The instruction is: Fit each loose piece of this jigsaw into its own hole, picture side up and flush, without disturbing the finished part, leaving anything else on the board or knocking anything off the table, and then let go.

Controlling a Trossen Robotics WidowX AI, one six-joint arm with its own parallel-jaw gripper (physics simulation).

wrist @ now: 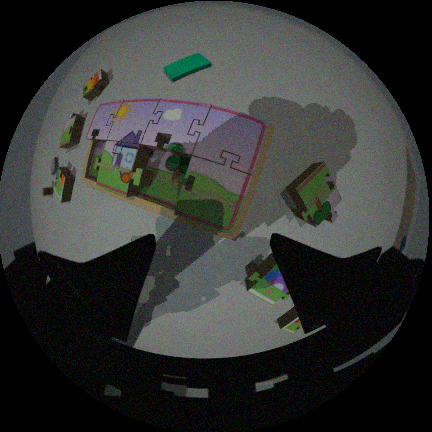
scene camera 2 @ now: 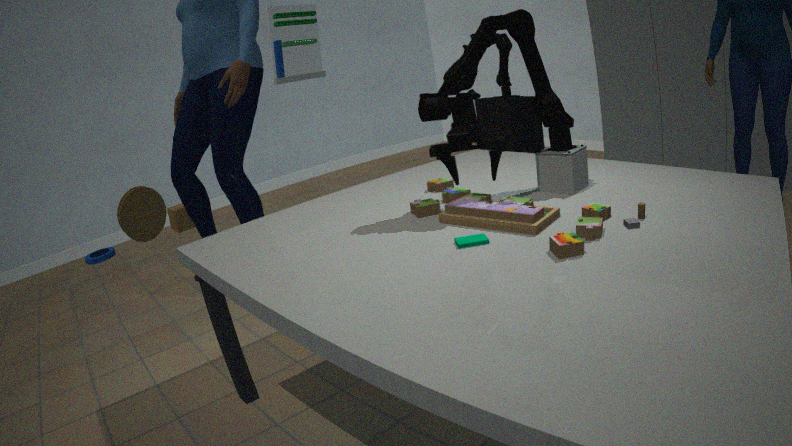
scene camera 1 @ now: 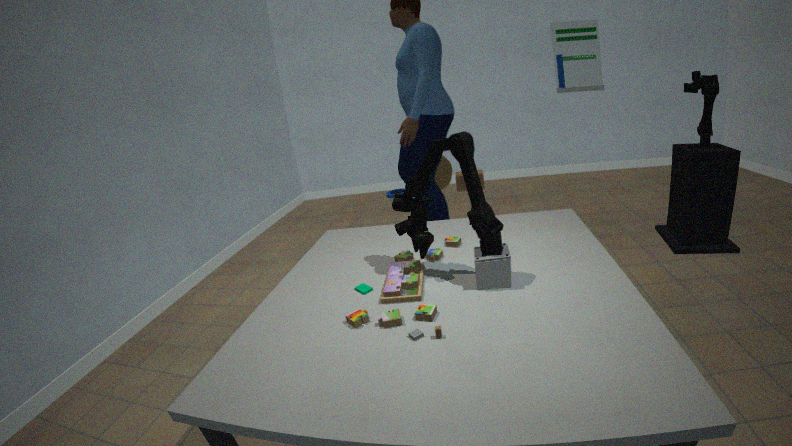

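The wood-rimmed board point(scene camera 1: 401, 299) point(scene camera 2: 487, 223) point(wrist: 257, 180) holds the joined purple sky pieces, a house piece point(wrist: 125, 157) and a green corner piece point(wrist: 212, 192). The lower row has a hole at its left end and one right of the house, with printed floors. A loose tree piece point(scene camera 1: 404, 255) point(scene camera 2: 425, 207) point(wrist: 314, 195) lies picture up on the table off the board's far end. A loose green-and-pink piece point(scene camera 1: 390, 318) point(scene camera 2: 589, 227) point(wrist: 72, 131) lies off the other end. My gripper point(scene camera 1: 422, 254) point(scene camera 2: 475, 181) point(wrist: 213, 239) is open and empty, above the table beside the board's far end.
Rainbow pieces point(scene camera 1: 357, 317) point(scene camera 1: 425, 311) point(scene camera 2: 566, 243) point(wrist: 95, 85) lie near the green-and-pink piece; more picture pieces point(scene camera 1: 434, 253) point(scene camera 1: 452, 241) point(wrist: 267, 287) lie near the gripper. A green slab point(scene camera 1: 363, 288) point(scene camera 2: 471, 240) point(wrist: 187, 66), grey block point(scene camera 1: 416, 334) point(scene camera 2: 631, 223) and brown peg point(scene camera 1: 438, 331) point(scene camera 2: 641, 210) also show.
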